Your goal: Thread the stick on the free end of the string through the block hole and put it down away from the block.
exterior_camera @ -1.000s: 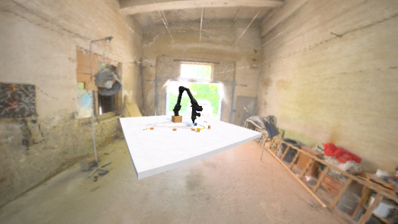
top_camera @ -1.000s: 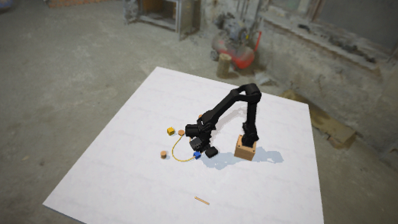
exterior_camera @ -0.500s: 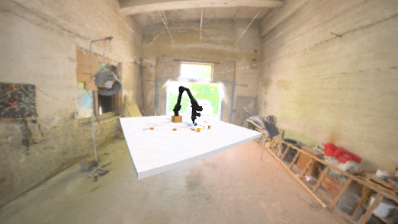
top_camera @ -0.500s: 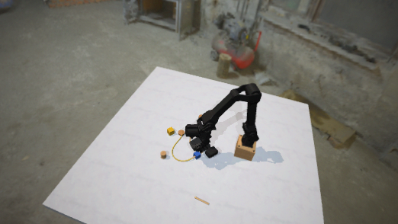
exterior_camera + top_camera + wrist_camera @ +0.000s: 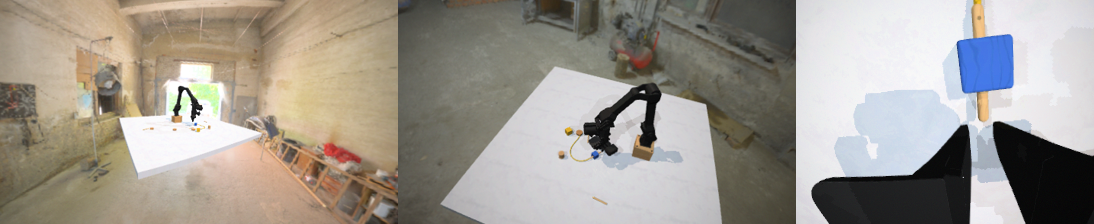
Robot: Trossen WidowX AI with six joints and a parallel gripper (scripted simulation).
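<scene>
Now: gripper tip 30 mm short of the blue block, 20 mm to the right of it and 20 mm above it. The rest, counted from my gripper tip: loose stick (280 mm to the left, 50 mm behind, 40 mm below); round wooden button (150 mm ahead, 120 mm to the right, 30 mm below); yellow cube (220 mm ahead, 110 mm to the right, 20 mm below).
</scene>
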